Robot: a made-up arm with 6 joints. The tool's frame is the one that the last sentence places.
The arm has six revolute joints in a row. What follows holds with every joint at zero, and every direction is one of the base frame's. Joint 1 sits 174 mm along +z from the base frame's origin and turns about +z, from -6.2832 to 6.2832 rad. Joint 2 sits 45 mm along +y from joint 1 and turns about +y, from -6.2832 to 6.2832 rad. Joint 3 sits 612 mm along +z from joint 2 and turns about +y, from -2.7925 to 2.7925 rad. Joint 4 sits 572 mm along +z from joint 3 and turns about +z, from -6.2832 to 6.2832 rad. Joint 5 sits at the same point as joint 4 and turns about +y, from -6.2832 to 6.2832 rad. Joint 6 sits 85 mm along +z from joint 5 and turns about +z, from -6.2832 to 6.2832 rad. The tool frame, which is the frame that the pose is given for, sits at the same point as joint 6; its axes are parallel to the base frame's.
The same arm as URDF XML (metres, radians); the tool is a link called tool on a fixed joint. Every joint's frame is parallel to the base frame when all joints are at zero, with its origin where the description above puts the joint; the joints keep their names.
<robot name="arm">
<link name="base"/>
<link name="link1"/>
<link name="link2"/>
<link name="link3"/>
<link name="link4"/>
<link name="link5"/>
<link name="link6"/>
<link name="tool"/>
<joint name="joint 1" type="revolute"><parent link="base"/><child link="link1"/><origin xyz="0.0000 0.0000 0.1740" rpy="0.0000 0.0000 0.0000"/><axis xyz="0 0 1"/><limit lower="-6.2832" upper="6.2832"/></joint>
<joint name="joint 2" type="revolute"><parent link="link1"/><child link="link2"/><origin xyz="0.0000 0.0450 0.0000" rpy="0.0000 0.0000 0.0000"/><axis xyz="0 1 0"/><limit lower="-6.2832" upper="6.2832"/></joint>
<joint name="joint 3" type="revolute"><parent link="link2"/><child link="link3"/><origin xyz="0.0000 0.0000 0.6120" rpy="0.0000 0.0000 0.0000"/><axis xyz="0 1 0"/><limit lower="-2.7925" upper="2.7925"/></joint>
<joint name="joint 4" type="revolute"><parent link="link3"/><child link="link4"/><origin xyz="0.0000 0.0000 0.5720" rpy="0.0000 0.0000 0.0000"/><axis xyz="0 0 1"/><limit lower="-6.2832" upper="6.2832"/></joint>
<joint name="joint 5" type="revolute"><parent link="link4"/><child link="link5"/><origin xyz="0.0000 0.0000 0.0000" rpy="0.0000 0.0000 0.0000"/><axis xyz="0 1 0"/><limit lower="-6.2832" upper="6.2832"/></joint>
<joint name="joint 6" type="revolute"><parent link="link5"/><child link="link6"/><origin xyz="0.0000 0.0000 0.0850" rpy="0.0000 0.0000 0.0000"/><axis xyz="0 0 1"/><limit lower="-6.2832" upper="6.2832"/></joint>
<joint name="tool_fixed" type="fixed"><parent link="link6"/><child link="tool"/><origin xyz="0.0000 0.0000 0.0000" rpy="0.0000 0.0000 0.0000"/></joint>
</robot>

